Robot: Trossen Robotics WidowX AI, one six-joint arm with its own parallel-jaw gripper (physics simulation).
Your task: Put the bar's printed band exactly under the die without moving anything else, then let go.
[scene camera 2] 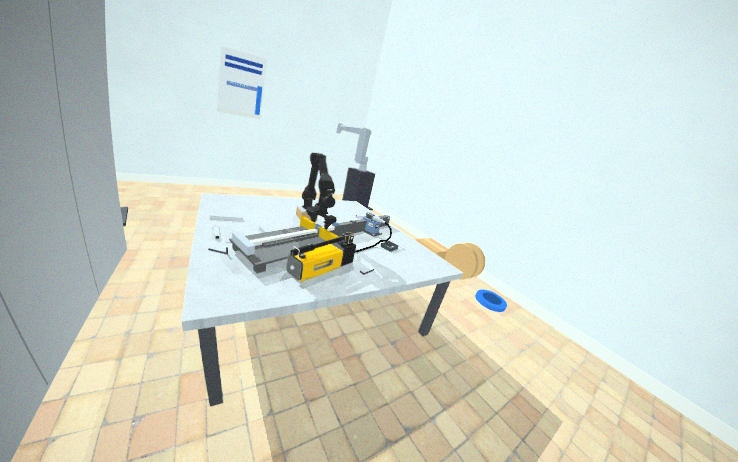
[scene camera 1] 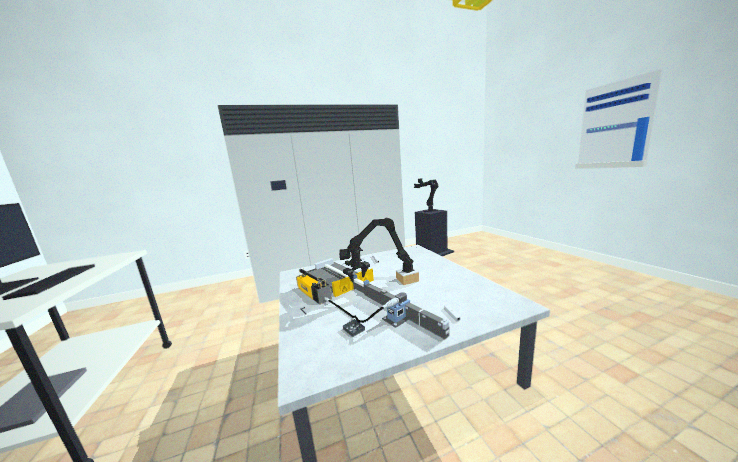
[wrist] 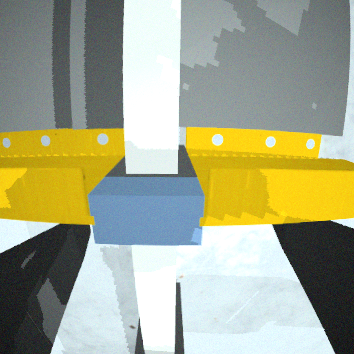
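Pixels of known places: gripper, between the fingertips: (scene camera 1: 357, 279); arm's base, origin of its link: (scene camera 1: 408, 270).
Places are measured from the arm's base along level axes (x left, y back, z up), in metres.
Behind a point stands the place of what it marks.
A long white bar (wrist: 151, 84) {x -0.172, y -0.352, z 0.002 m} (scene camera 2: 280, 235) {x -0.359, y -0.379, z 0.004 m} lies along the grey rail bed (scene camera 1: 424, 316) {x 0.457, y -0.281, z -0.003 m} (scene camera 2: 253, 257) {x -0.527, y -0.501, z -0.018 m}. It passes under a blue block, the die (wrist: 145, 211) {x -0.135, y -0.347, z 0.025 m}, which sits in the gap of a yellow bracket (wrist: 277, 197) {x -0.144, y -0.308, z 0.025 m} (scene camera 1: 365, 275) {x -0.143, y -0.258, z -0.007 m} (scene camera 2: 314, 225) {x -0.135, y -0.315, z 0.010 m}. My gripper (wrist: 180, 219) {x -0.116, y -0.332, z -0.007 m} (scene camera 1: 358, 269) {x -0.116, y -0.332, z -0.007 m} (scene camera 2: 325, 221) {x -0.116, y -0.332, z -0.007 m} hangs low over the die, open and empty, one black finger on each side of the bar. The bar carries on below the die in the wrist view.
A yellow machine (scene camera 1: 319, 285) {x -0.106, y -0.593, z 0.043 m} (scene camera 2: 319, 263) {x -0.308, y -0.649, z -0.008 m} stands beside the rail, with a cable to a small black box (scene camera 1: 353, 327) {x 0.240, y -0.554, z -0.066 m} (scene camera 2: 388, 246) {x 0.255, y -0.550, z -0.064 m}. A blue unit (scene camera 1: 396, 312) {x 0.346, y -0.362, z -0.005 m} (scene camera 2: 374, 225) {x 0.286, y -0.372, z -0.002 m} sits on the rail. Small loose parts (scene camera 1: 451, 313) (scene camera 2: 217, 233) lie on the table (scene camera 1: 486, 293) {x 0.435, y 0.221, z -0.068 m}.
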